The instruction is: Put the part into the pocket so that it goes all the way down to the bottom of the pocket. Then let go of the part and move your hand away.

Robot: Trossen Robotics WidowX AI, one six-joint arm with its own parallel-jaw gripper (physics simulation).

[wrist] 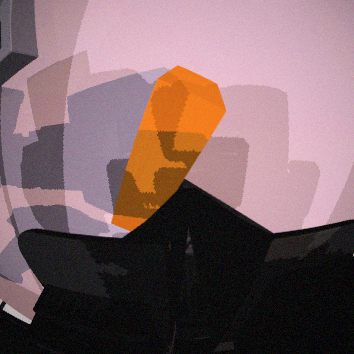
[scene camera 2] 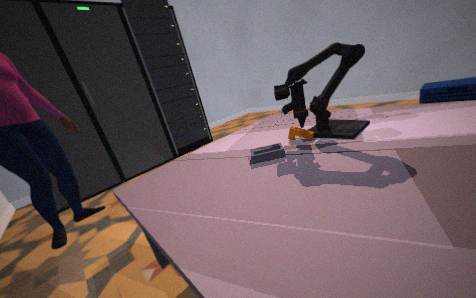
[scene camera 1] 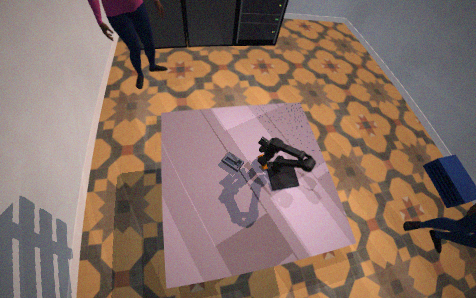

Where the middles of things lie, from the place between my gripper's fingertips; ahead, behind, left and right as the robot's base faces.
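Measured from my hand, the orange L-shaped block (wrist: 184,108) is 20 mm ahead, 10 mm to the right and 20 mm below. The grey block with L-shaped pocket (wrist: 25,37) is here as well, and from my hand I find it 230 mm ahead, 80 mm to the right and 30 mm below.
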